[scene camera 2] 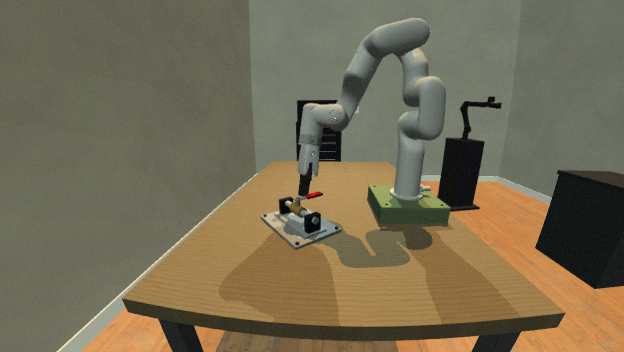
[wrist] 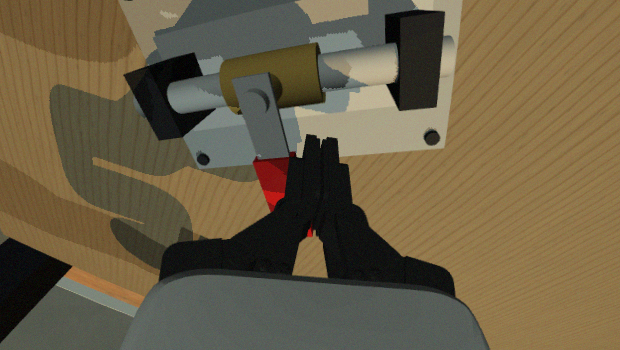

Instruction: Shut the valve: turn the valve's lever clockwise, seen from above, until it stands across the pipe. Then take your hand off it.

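Observation:
The valve's lever has a grey metal arm (wrist: 262, 120) and a red handle (scene camera 2: 314, 195) (wrist: 272, 175). It stands nearly square across the pipe (wrist: 367, 65), with a slight slant in the wrist view. The brass valve body (scene camera 2: 296, 206) (wrist: 300, 75) sits on the pipe between two black brackets. My gripper (scene camera 2: 303, 194) (wrist: 316, 155) is shut and empty. Its fingers point down close beside the handle, on its right side in the wrist view, and hide part of the handle there. Whether they touch it cannot be told.
The valve's base plate (scene camera 2: 327, 230) (wrist: 380, 132) lies on the wooden table (scene camera 2: 280, 310) (wrist: 525, 210). The black brackets (scene camera 2: 312, 222) (wrist: 422, 60) stand up from it. The robot's green base block (scene camera 2: 415, 215) is to the right, with a black cabinet (scene camera 2: 575, 225) beyond the table.

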